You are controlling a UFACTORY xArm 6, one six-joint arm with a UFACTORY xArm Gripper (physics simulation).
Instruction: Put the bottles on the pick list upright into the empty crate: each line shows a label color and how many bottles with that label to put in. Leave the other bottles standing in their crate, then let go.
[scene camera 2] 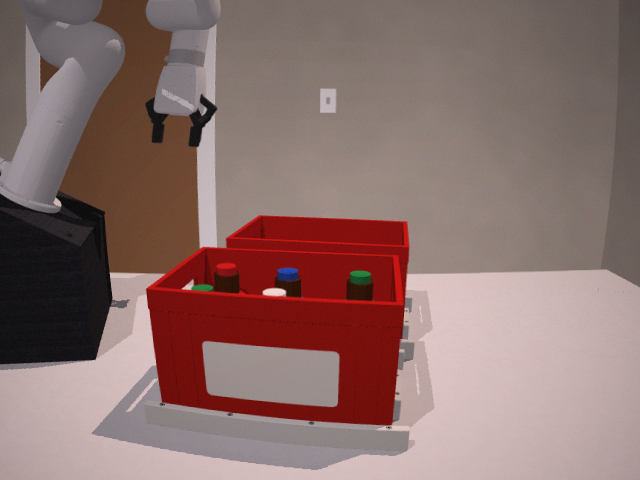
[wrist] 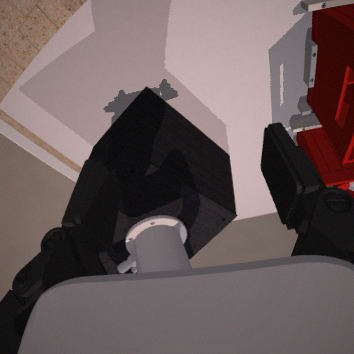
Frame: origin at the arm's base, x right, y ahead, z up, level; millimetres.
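Seen in the pictures: gripper, between the fingertips: (scene camera 2: pixel 174 144) (wrist: pixel 182 160); arm's base, origin of its link: (scene camera 2: pixel 27 197) (wrist: pixel 155 237).
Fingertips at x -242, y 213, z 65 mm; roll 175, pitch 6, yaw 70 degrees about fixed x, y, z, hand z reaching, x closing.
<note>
Pixels of each thing's top centre, then the offset from my fingertips to it.
- front red crate, centre of its top: (scene camera 2: pixel 284 271) dx +422, dy +232, dz -134 mm
- red-capped bottle, centre of its top: (scene camera 2: pixel 226 265) (wrist: pixel 342 187) dx +360, dy +154, dz -146 mm
- blue-capped bottle, centre of its top: (scene camera 2: pixel 287 270) dx +380, dy +236, dz -146 mm
- green-capped bottle, centre of its top: (scene camera 2: pixel 360 273) dx +394, dy +327, dz -146 mm
- green cap, centre of its top: (scene camera 2: pixel 201 287) dx +449, dy +137, dz -146 mm
- white cap, centre of its top: (scene camera 2: pixel 274 291) dx +461, dy +222, dz -146 mm
- second red crate, centre of its top: (scene camera 2: pixel 324 228) dx +191, dy +293, dz -134 mm
The front red crate (scene camera 2: pixel 372 372) holds several upright brown bottles: a red-capped bottle (scene camera 2: pixel 226 281), a blue-capped bottle (scene camera 2: pixel 287 285), a green-capped bottle (scene camera 2: pixel 359 290) at the right, another green cap (scene camera 2: pixel 202 288) at the left and a white cap (scene camera 2: pixel 273 292). Their labels are hidden by the crate wall. A second red crate (scene camera 2: pixel 330 232) stands behind; its floor is hidden and no bottle tops show above its rim. The pick list does not show. My gripper (scene camera 2: pixel 175 138) (wrist: pixel 182 160) is open with nothing between its fingers, high above and left of both crates.
The black pedestal (scene camera 2: pixel 46 289) (wrist: pixel 200 165) carries the arm base left of the crates. Pale rails (scene camera 2: pixel 279 431) border the crates at table level. Red crate parts (wrist: pixel 327 65) show at the wrist view's right edge. A wall with a switch plate (scene camera 2: pixel 327 105) stands behind.
</note>
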